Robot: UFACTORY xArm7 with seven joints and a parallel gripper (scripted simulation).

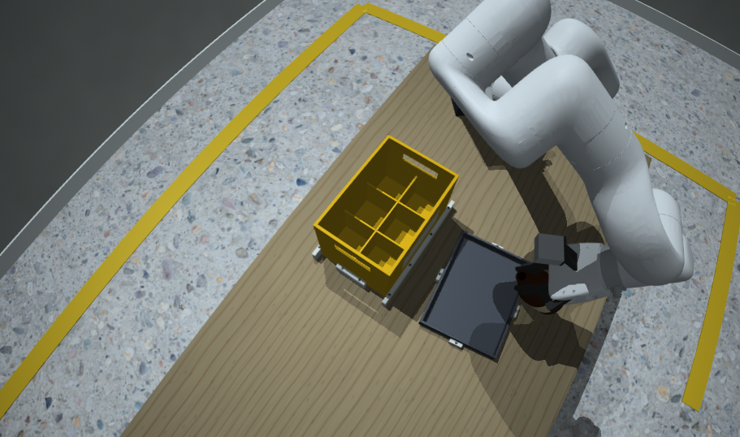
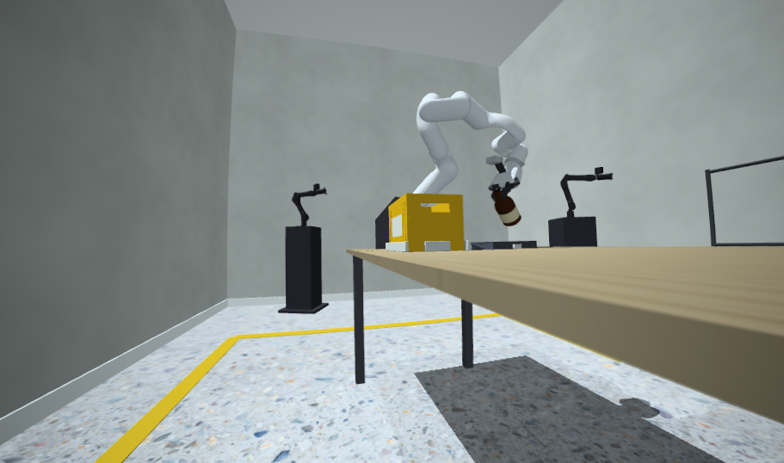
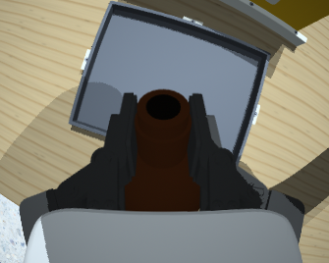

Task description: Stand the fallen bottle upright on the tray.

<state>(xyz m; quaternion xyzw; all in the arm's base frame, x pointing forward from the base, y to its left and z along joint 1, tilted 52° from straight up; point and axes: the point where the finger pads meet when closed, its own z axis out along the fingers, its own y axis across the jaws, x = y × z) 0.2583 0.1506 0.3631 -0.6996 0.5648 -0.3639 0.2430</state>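
Now: hand 3 cm past the brown bottle, 3 cm to the right of it and 4 cm above it. The rest, counted from my hand: dark grey tray (2 cm ahead, 5 cm to the right, 19 cm below); then yellow crate (10 cm ahead, 30 cm to the right, 12 cm below).
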